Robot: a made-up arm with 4 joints. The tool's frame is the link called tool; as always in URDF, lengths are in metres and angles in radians. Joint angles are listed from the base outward. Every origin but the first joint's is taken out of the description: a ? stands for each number. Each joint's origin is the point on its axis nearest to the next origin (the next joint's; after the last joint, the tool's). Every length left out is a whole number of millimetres.
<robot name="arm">
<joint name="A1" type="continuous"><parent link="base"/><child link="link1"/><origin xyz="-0.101 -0.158 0.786" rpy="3.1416 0 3.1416"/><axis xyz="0 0 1"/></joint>
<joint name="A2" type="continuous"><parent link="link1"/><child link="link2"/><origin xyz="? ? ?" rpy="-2.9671 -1.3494 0"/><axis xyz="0 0 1"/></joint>
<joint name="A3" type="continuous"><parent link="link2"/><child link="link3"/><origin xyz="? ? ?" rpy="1.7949 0.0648 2.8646"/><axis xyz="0 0 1"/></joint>
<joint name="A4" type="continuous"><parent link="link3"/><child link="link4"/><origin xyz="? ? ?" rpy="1.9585 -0.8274 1.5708"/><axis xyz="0 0 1"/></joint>
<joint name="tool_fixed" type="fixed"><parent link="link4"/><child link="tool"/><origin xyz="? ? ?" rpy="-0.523 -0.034 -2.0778"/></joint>
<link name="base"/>
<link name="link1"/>
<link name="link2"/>
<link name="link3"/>
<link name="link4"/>
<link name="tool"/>
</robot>
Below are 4 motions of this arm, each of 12 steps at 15 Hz.
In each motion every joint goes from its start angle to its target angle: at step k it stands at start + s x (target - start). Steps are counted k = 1, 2, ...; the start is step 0. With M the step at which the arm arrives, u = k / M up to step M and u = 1 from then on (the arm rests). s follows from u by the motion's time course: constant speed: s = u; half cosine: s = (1 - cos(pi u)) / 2; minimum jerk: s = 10 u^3 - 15 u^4 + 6 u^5.
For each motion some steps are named. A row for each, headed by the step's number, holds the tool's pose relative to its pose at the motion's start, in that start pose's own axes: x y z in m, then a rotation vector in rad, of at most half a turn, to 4 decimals.
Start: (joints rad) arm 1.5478 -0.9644 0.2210 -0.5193
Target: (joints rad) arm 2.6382 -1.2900 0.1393 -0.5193
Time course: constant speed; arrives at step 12
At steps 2, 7, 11, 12:
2: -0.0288 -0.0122 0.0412 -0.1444 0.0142 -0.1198
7: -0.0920 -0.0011 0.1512 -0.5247 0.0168 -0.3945
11: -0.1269 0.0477 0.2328 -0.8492 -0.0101 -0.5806
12: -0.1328 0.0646 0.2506 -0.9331 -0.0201 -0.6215

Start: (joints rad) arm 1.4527 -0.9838 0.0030 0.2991
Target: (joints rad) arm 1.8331 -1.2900 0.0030 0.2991
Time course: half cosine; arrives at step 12
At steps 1, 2, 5, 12:
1: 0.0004 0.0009 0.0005 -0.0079 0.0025 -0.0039
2: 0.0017 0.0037 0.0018 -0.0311 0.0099 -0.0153
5: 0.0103 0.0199 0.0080 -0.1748 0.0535 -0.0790
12: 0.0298 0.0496 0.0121 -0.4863 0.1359 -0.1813

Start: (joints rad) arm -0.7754 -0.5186 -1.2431 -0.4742
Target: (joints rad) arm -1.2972 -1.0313 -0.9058 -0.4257
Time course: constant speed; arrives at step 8
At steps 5, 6, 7, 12:
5: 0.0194 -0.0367 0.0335 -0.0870 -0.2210 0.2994
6: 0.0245 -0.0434 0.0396 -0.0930 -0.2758 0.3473
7: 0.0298 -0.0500 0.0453 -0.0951 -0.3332 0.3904
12: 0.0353 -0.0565 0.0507 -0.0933 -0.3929 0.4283

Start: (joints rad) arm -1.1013 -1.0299 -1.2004 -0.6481
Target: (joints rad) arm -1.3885 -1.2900 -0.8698 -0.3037
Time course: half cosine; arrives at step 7
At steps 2, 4, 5, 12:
2: -0.0036 0.0009 0.0149 -0.0231 -0.0738 0.0792
4: -0.0180 0.0008 0.0418 -0.0730 -0.2438 0.2439
5: -0.0272 -0.0007 0.0509 -0.0965 -0.3256 0.3148
12: -0.0370 -0.0029 0.0571 -0.1189 -0.4027 0.3767

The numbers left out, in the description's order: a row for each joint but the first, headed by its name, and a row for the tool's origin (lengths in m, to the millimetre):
A2: -0.058 -0.099 0
A3: -0.047 0.233 0
A4: 0.021 -0.255 0
tool: -0.004 -0.261 0

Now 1 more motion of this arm.
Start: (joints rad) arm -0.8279 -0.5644 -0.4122 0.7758
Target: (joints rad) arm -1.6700 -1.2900 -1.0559 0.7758
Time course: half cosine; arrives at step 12
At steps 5, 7, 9, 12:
5: -0.0678 -0.0126 -0.0557 -0.0054 -0.5230 0.1013
7: -0.0981 -0.0242 -0.1027 0.0164 -0.8998 0.1628
9: -0.1117 -0.0337 -0.1455 0.0472 -1.2306 0.2087
12: -0.1143 -0.0389 -0.1730 0.0711 -1.4479 0.2346

